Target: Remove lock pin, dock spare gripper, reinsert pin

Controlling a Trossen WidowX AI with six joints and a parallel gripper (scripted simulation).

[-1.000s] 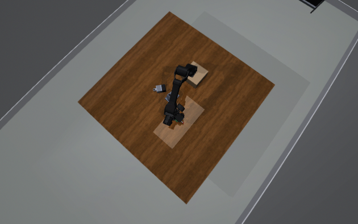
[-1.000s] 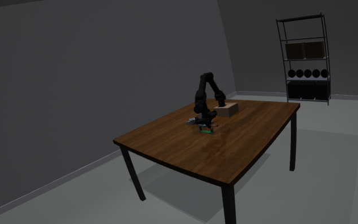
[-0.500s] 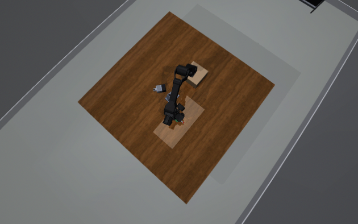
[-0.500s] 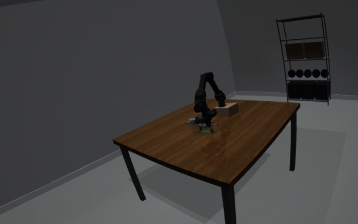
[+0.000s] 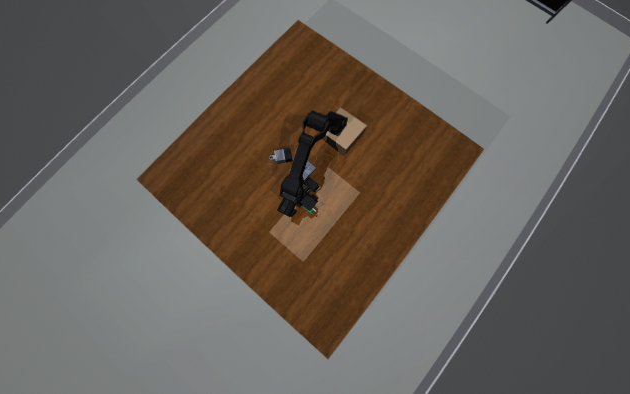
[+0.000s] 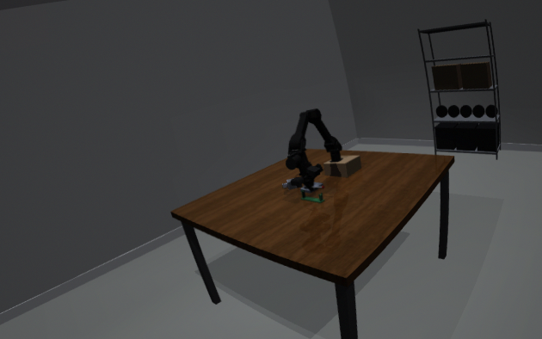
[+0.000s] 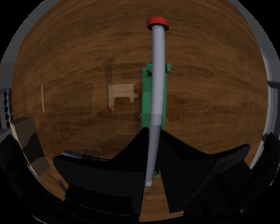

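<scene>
Now: the green rack 2 cm below my gripper tip and 1 cm ahead of it. The rest, counted from my gripper tip: grey mount (12 cm behind, 9 cm to the right); then spare gripper (23 cm to the right, 14 cm behind, 3 cm below).
</scene>
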